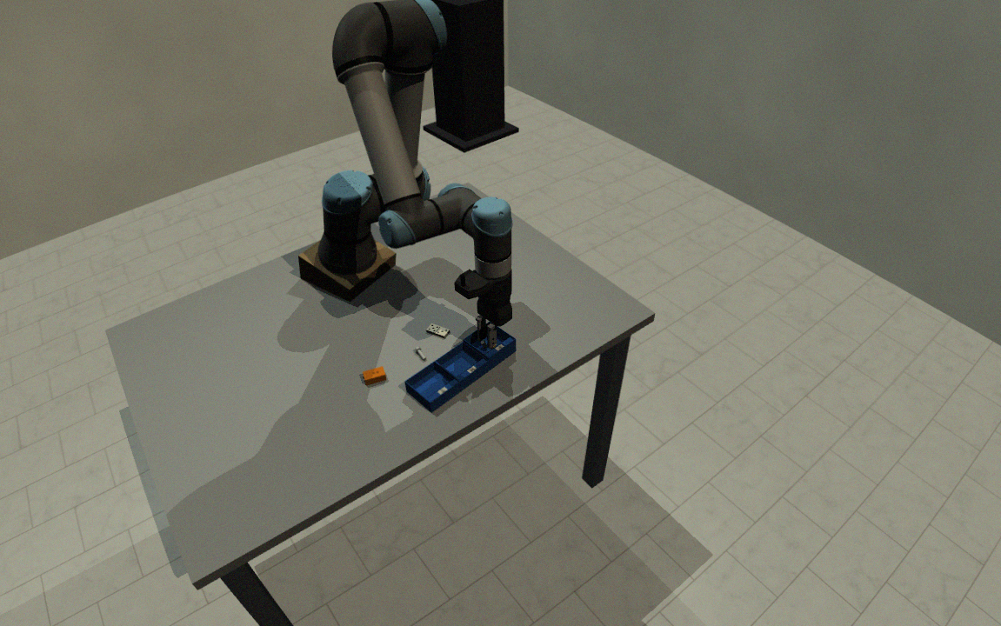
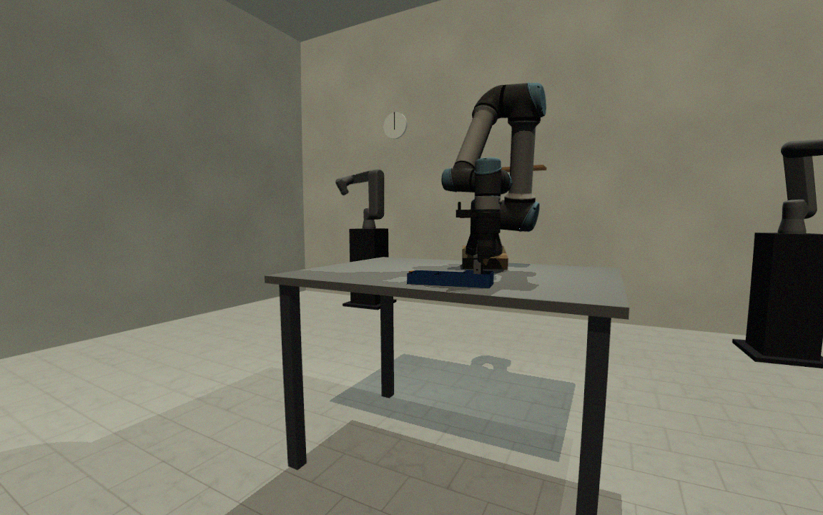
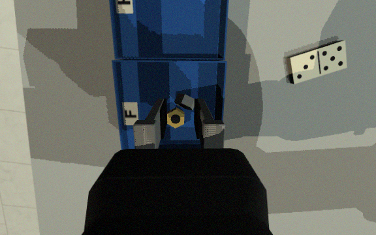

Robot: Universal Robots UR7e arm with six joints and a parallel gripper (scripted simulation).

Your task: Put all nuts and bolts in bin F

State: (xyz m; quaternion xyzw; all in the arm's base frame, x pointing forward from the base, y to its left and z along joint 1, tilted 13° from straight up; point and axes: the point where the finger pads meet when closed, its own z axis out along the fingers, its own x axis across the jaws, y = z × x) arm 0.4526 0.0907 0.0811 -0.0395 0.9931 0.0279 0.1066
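The grey nut lies 2 cm below my hand and 1 cm to the right of it. The rest, counted from my hand: white domino 12 cm behind, 5 cm to the right, 4 cm below; then blue bin row 8 cm to the right, 2 cm below, 1 cm ahead; then brass nut 3 cm below, 1 cm to the left.
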